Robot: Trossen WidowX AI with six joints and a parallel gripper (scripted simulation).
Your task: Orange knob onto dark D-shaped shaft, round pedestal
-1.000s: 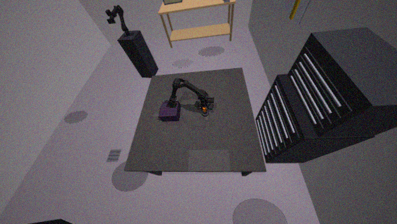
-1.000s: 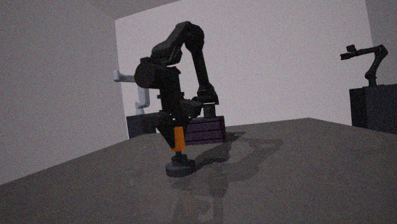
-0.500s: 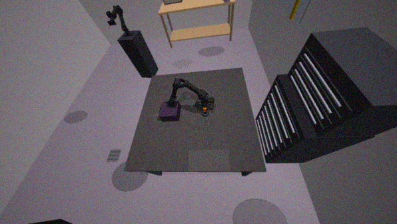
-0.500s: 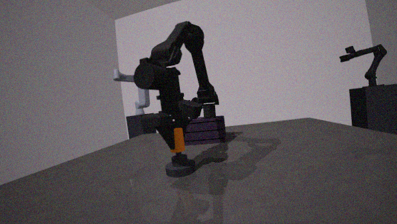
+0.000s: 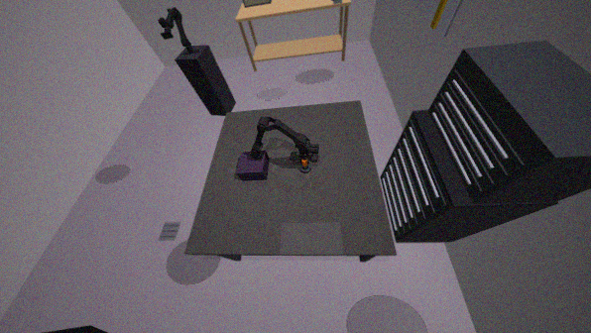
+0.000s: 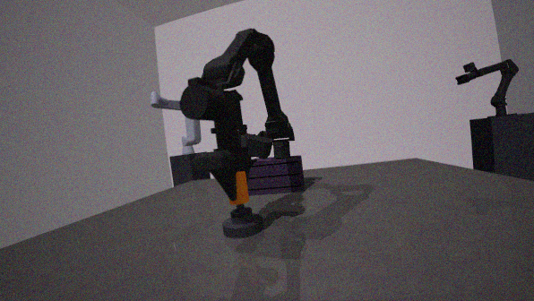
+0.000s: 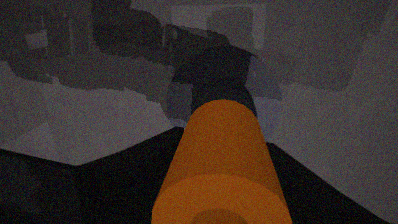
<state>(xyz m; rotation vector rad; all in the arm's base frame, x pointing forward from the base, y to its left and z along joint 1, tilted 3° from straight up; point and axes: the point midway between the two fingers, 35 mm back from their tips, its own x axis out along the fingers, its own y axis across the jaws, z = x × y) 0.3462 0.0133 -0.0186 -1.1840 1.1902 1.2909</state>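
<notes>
My gripper tip is now 2 cm below the orange knob. From my gripper tip the other things lie so: D-shaped shaft: 4 cm below.
</notes>
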